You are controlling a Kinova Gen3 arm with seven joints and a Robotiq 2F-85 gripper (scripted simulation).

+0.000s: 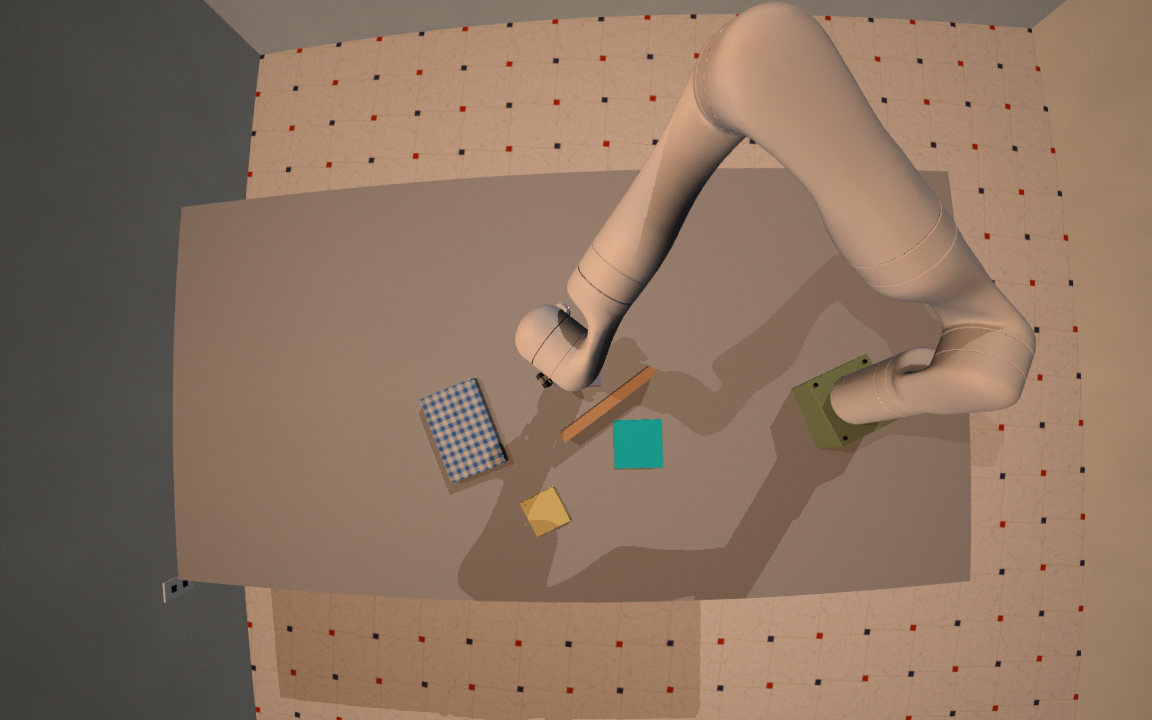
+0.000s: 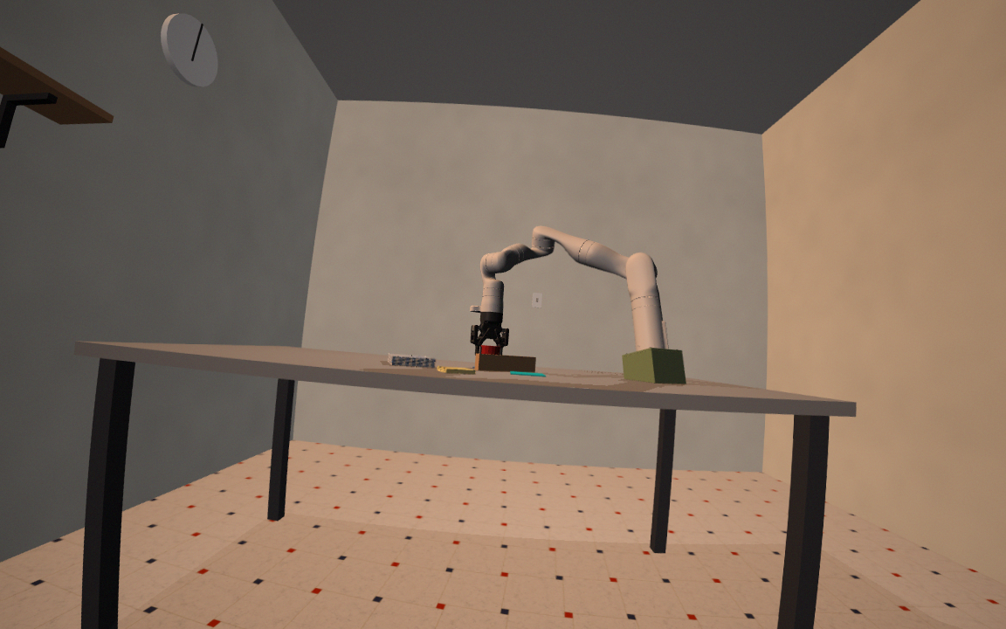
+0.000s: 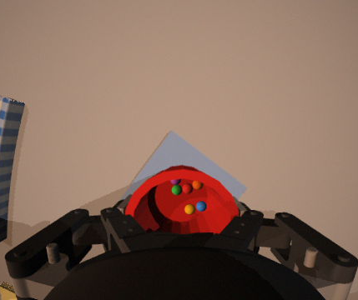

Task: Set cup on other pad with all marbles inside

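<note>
Now: the red cup 2 cm below my hand. From my hand the other things lie so: blue-checked box 21 cm ahead, 15 cm to the left, 3 cm below; orange rail 7 cm behind, 8 cm to the left, 3 cm below.
</note>
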